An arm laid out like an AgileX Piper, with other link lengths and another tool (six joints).
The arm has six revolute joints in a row. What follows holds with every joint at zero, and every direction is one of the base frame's. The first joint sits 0.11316 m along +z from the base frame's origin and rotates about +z. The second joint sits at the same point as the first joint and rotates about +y. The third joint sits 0.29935 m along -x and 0.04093 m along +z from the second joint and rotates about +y. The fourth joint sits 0.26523 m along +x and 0.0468 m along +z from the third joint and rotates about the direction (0.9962, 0, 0.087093). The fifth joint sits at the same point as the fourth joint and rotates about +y. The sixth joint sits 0.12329 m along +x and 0.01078 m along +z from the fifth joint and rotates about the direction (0.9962, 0, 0.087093). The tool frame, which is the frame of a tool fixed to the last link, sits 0.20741 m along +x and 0.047 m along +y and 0.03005 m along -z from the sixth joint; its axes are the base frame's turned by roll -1.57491, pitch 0.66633 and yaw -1.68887 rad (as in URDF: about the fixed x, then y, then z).
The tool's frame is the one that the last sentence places.
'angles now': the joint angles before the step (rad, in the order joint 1, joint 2, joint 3, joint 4, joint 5, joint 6). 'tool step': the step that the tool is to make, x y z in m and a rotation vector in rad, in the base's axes. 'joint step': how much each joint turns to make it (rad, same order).
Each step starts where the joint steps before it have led.
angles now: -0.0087, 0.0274, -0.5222, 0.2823, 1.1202, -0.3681
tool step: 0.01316, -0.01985, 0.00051, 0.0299, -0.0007, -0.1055
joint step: -0.0001, -0.0001, 0.0129, -0.0824, -0.0379, 0.1105
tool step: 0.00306, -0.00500, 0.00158, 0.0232, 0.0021, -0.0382
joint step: 0.0000, 0.0001, 0.0000, -0.0248, -0.0061, 0.0503
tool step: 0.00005, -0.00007, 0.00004, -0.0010, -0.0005, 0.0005
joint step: 0.0000, 0.0000, 0.0000, 0.0000, -0.0003, -0.0012
